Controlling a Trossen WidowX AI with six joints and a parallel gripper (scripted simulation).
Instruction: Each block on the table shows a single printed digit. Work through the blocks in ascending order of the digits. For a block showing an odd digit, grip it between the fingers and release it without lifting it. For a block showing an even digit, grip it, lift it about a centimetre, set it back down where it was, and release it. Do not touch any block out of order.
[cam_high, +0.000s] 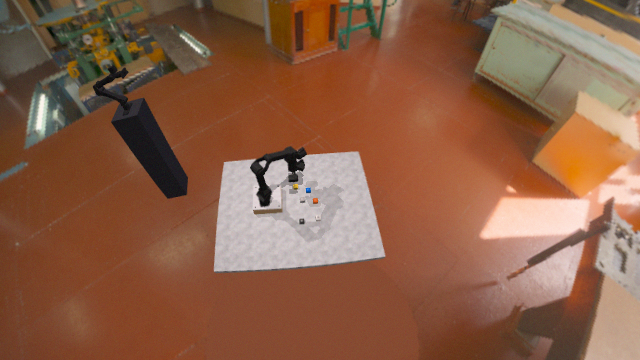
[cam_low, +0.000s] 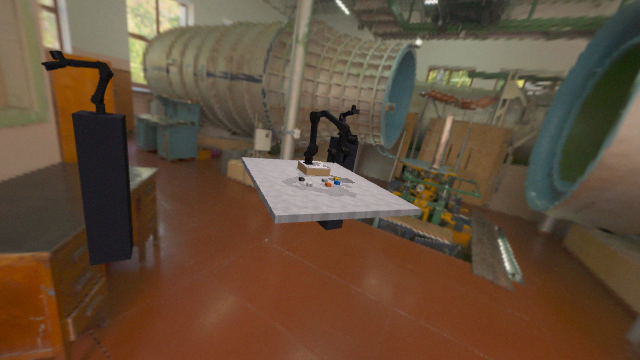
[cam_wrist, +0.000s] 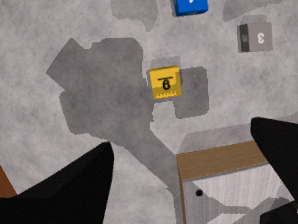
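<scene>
The orange block is 150 mm to the right of my gripper tip, 120 mm below it and 120 mm ahead of it. The rest, counted from my gripper tip: yellow block: 120 mm below, 10 mm ahead; blue block: 120 mm below, 90 mm ahead, 50 mm to the right; grey block: 120 mm to the right, 120 mm below, 30 mm ahead.
</scene>
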